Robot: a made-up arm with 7 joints.
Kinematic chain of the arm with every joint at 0, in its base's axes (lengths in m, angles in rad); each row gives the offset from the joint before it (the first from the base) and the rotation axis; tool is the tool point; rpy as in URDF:
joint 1: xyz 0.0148 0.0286 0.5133 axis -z
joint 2: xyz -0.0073 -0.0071 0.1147 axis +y
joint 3: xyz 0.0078 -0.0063 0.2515 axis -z
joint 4: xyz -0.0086 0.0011 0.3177 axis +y
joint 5: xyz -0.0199 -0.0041 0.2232 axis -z
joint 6: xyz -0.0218 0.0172 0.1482 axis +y
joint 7: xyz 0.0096 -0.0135 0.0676 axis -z
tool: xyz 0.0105 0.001 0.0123 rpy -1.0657 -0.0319 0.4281
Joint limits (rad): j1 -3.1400..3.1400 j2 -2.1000..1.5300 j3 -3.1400..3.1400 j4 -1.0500..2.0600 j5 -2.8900..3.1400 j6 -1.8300..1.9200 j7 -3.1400..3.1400
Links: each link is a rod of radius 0.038 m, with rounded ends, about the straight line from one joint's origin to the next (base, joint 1, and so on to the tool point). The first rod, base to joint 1, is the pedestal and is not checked.
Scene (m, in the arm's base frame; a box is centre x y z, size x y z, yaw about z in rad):
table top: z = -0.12
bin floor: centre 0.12 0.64 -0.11 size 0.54 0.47 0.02 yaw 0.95
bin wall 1: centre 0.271 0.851 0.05 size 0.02 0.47 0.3 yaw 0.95
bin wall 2: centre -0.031 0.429 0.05 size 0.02 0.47 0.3 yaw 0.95
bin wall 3: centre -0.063 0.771 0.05 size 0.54 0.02 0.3 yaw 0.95
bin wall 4: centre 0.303 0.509 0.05 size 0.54 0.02 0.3 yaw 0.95
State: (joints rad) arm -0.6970 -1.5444 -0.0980 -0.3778 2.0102 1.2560 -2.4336
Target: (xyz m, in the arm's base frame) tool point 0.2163 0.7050 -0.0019
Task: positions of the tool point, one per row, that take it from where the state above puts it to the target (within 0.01 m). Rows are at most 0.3 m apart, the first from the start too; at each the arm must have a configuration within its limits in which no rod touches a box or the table.
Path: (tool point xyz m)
1: -0.7901 -0.3996 0.4292
2: -0.8516 -0.1254 0.3853
3: -0.8223 0.1534 0.3505
4: -0.7055 0.4049 0.3265
5: -0.5164 0.6008 0.3139
6: -0.2797 0.7205 0.3128
7: -0.0253 0.7545 0.3223
8: 0.2163 0.7050 0.3415
9: 0.2231 0.7097 0.2454
10: 0.2234 0.7120 0.1538
11: 0.2199 0.7110 0.0706
12: 0.2163 0.7050 -0.0019

